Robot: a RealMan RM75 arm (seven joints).
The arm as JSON. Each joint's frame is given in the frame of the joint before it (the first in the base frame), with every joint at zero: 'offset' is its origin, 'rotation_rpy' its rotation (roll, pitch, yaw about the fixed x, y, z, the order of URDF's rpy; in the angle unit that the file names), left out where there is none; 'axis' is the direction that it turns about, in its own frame. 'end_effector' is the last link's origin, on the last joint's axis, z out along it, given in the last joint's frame.
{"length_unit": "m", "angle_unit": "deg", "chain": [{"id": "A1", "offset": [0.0, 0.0, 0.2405], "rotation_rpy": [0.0, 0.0, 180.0], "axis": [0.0, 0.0, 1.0]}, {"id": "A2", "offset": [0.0, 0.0, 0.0], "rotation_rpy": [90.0, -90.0, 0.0], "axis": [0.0, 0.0, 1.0]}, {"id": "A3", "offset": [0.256, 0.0, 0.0], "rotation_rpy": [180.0, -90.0, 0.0], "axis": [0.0, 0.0, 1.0]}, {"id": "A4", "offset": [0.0, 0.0, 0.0], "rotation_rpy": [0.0, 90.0, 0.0], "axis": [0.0, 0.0, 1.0]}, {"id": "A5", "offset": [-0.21, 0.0, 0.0], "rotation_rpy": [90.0, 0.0, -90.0], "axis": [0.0, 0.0, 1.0]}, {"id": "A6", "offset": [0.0, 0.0, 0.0], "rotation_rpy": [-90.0, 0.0, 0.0], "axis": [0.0, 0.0, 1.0]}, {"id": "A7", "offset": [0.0, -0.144, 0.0], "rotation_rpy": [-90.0, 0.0, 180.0], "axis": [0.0, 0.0, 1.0]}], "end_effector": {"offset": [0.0, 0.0, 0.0], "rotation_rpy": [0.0, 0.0, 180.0]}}
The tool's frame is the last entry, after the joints.
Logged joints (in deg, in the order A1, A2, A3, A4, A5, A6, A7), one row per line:
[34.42 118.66 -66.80 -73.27 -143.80 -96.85 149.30]
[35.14 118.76 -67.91 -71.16 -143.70 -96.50 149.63]
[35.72 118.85 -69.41 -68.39 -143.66 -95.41 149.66]
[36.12 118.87 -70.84 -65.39 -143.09 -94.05 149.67]
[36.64 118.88 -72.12 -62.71 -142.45 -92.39 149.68]
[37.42 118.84 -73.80 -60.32 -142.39 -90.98 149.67]
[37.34 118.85 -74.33 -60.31 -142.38 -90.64 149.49]
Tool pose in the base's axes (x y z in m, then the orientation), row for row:
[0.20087 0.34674 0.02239 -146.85 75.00 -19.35]
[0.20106 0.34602 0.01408 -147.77 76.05 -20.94]
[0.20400 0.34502 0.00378 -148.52 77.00 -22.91]
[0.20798 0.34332 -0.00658 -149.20 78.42 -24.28]
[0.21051 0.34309 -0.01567 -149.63 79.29 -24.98]
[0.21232 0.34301 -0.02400 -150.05 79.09 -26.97]
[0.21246 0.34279 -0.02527 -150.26 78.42 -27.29]
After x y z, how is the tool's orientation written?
As a rotation vector, in degrees.
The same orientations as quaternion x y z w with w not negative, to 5 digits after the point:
[-0.87794 0.44838 -0.11568 0.12165]
[-0.87694 0.45132 -0.12427 0.10882]
[-0.87541 0.45386 -0.13504 0.09710]
[-0.87299 0.45885 -0.14207 0.08460]
[-0.87155 0.46184 -0.14550 0.07696]
[-0.87140 0.45931 -0.15662 0.07194]
[-0.87295 0.45559 -0.15854 0.07258]

